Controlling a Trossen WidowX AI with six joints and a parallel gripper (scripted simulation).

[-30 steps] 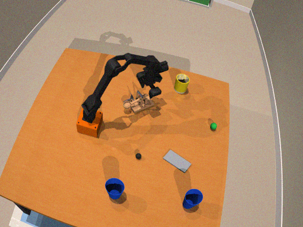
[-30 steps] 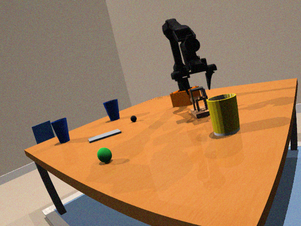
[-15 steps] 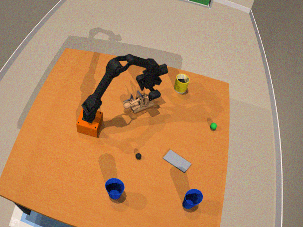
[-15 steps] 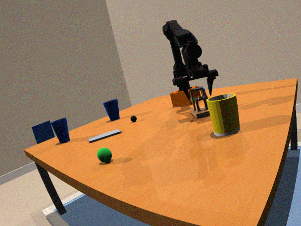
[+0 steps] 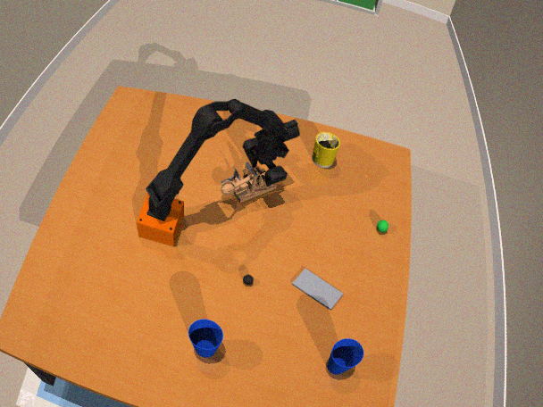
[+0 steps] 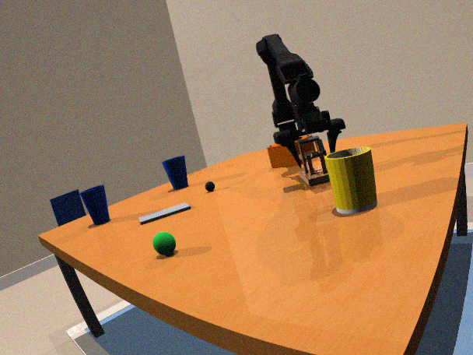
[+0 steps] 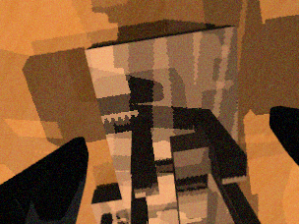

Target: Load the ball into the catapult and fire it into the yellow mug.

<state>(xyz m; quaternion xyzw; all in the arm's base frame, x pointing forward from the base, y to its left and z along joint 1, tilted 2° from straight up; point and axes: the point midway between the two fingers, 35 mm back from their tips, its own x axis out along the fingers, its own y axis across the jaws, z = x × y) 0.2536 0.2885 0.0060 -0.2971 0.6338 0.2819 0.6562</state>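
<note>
Right now the small black ball is 38 cm to the right of my gripper tip, 8 cm ahead of it and 3 cm below it. From my gripper tip the other things lie so: wooden catapult 6 cm behind, 5 cm to the right, 1 cm above; then flat grey slab 33 cm to the right, 29 cm ahead, 4 cm below; then yellow mug 21 cm to the left, 18 cm ahead, 2 cm below.
</note>
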